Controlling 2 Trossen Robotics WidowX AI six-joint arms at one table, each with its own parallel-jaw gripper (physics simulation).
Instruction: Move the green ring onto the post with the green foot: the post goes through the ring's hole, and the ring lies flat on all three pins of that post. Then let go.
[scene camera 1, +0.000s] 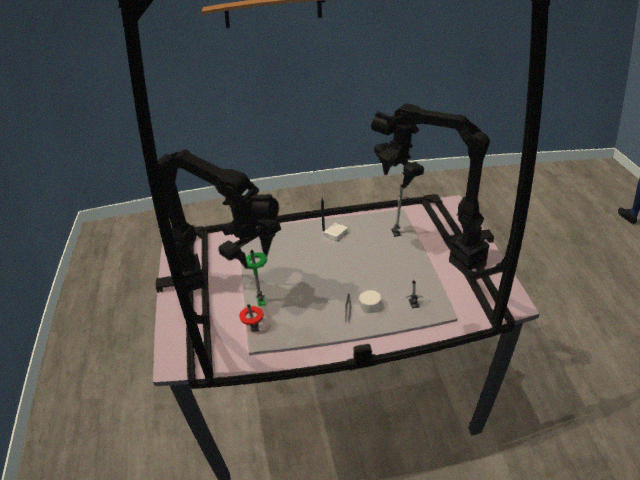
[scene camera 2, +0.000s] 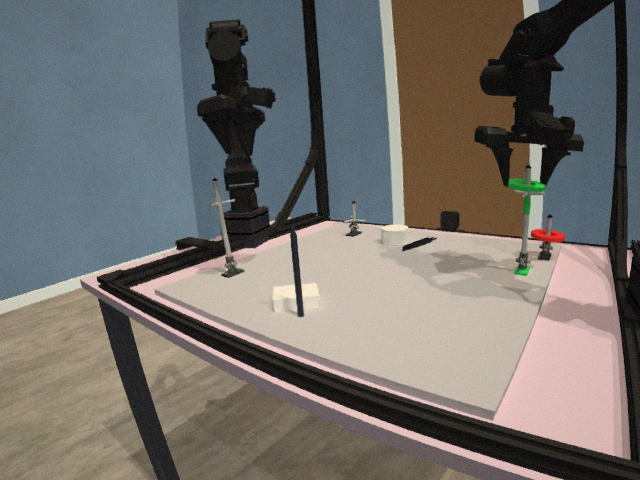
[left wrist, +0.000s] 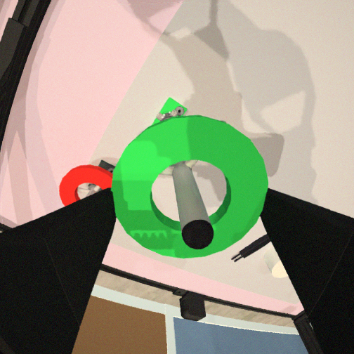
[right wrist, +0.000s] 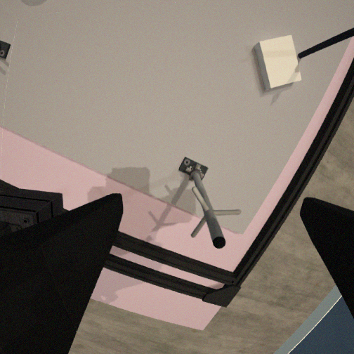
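Pixels of known places: left gripper, fingertip midpoint: (scene camera 1: 256, 262) (scene camera 2: 524, 187); right gripper, fingertip midpoint: (scene camera 1: 394, 181) (scene camera 2: 239, 154); left arm's base at its link origin: (scene camera 1: 185, 265); right arm's base at its link origin: (scene camera 1: 470, 242) (scene camera 2: 243, 210).
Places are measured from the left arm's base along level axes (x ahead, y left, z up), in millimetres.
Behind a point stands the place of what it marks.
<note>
The green ring (scene camera 1: 263, 260) @(x 235, y -189, z 91 mm) (scene camera 2: 516, 187) @(x 229, y -139, z 82 mm) (left wrist: 132, 172) is level, around the upper part of the post (scene camera 1: 257, 284) @(x 208, y -172, z -5 mm) (scene camera 2: 525, 235) @(x 210, y -164, z -7 mm) (left wrist: 190, 197) with the green foot (scene camera 1: 261, 302) @(x 210, y -182, z -71 mm) (scene camera 2: 522, 271) @(x 210, y -154, z -71 mm) (left wrist: 171, 104). The post's black tip sticks up through the hole. In scene camera 2 the pins show right below the ring; whether it touches all three I cannot tell. My left gripper (scene camera 1: 256, 258) @(x 215, y -174, z 79 mm) (scene camera 2: 526, 184) @(x 215, y -174, z 79 mm) (left wrist: 189, 196) is shut on the green ring from two opposite sides. My right gripper (scene camera 1: 395, 179) @(x 720, y -31, z 157 mm) (scene camera 2: 239, 153) @(x 720, y -31, z 157 mm) (right wrist: 213, 204) is open and empty, high above another post.
A red ring (scene camera 1: 251, 322) @(x 154, y -304, z -26 mm) (scene camera 2: 547, 238) @(x 164, y -237, z -28 mm) (left wrist: 68, 186) is on a short post beside the green-footed one. A tall post (scene camera 1: 398, 211) @(x 752, y -2, z 15 mm) (scene camera 2: 223, 227) @(x 752, y 4, z 20 mm) stands below my right gripper, a short post (scene camera 1: 413, 291) @(x 634, y -359, z -24 mm) (scene camera 2: 354, 214) @(x 633, y -352, z -22 mm) elsewhere. A white block (scene camera 1: 336, 231) @(x 544, y 64, z -57 mm) (right wrist: 279, 62) and white cylinder (scene camera 1: 370, 302) @(x 504, y -333, z -42 mm) (scene camera 2: 394, 235) @(x 502, y -281, z -53 mm) are on the mat.
</note>
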